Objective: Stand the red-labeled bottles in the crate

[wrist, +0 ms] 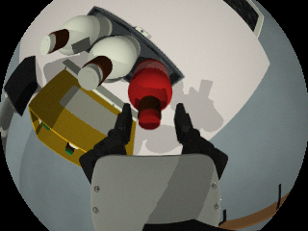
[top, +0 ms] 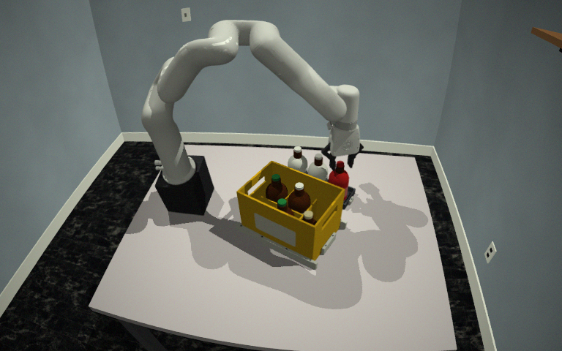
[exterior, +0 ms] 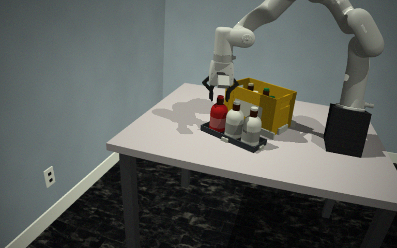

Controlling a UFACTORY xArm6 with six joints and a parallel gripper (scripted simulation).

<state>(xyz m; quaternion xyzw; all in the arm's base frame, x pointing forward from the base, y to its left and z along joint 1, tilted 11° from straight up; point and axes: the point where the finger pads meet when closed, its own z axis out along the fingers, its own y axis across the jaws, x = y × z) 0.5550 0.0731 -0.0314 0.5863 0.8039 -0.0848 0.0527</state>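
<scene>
Right now my hand is 70 mm above the red-labeled bottle. Round my hand: crate 160 mm behind, 170 mm to the right, 70 mm below.
</scene>
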